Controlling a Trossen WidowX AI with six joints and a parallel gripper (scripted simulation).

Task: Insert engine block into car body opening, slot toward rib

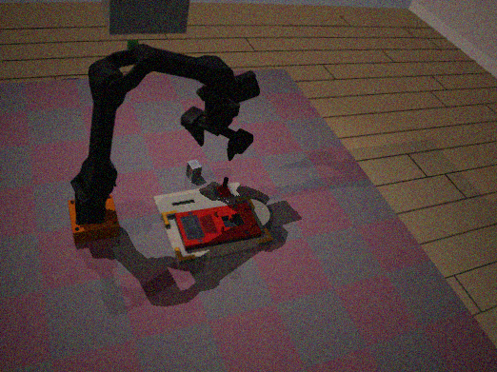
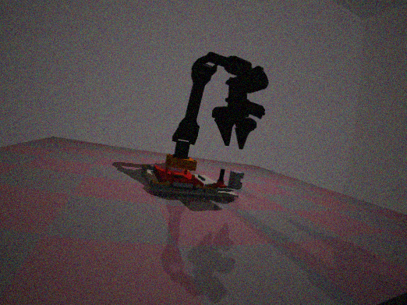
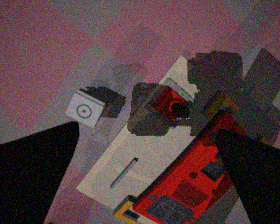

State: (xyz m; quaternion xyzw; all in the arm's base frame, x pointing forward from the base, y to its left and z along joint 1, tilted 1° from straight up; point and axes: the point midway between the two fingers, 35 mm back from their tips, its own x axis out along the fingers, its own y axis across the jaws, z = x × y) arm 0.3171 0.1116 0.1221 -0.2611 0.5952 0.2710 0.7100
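My gripper tip is 100 mm above the grey ribbed engine block, 40 mm to the right of it and 40 mm past it. Round my gripper tip: black upright stick 90 mm below, 30 mm to the right, 30 mm ahead.
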